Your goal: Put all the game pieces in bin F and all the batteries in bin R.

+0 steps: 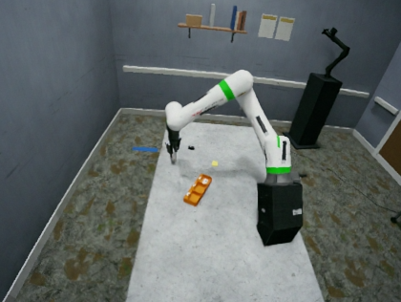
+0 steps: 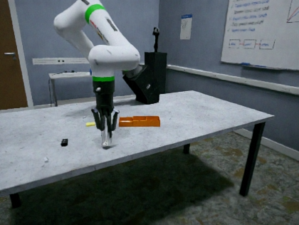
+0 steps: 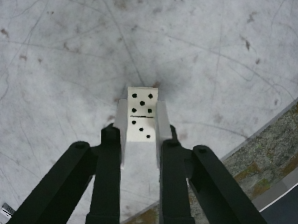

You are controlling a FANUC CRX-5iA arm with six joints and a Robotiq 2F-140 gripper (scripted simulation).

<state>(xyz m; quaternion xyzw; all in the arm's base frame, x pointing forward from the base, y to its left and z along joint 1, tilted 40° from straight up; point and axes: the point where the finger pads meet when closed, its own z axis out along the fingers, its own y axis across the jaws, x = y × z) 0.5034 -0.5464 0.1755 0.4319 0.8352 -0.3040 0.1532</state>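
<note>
Now: the orange bin block 14 cm behind my hand, 30 cm to the left of it and 4 cm below it. Round my hand: white domino 3 cm below; yellow flat piece 30 cm behind, 5 cm to the left, 5 cm below; black battery 17 cm behind, 14 cm to the right, 5 cm below.
</note>
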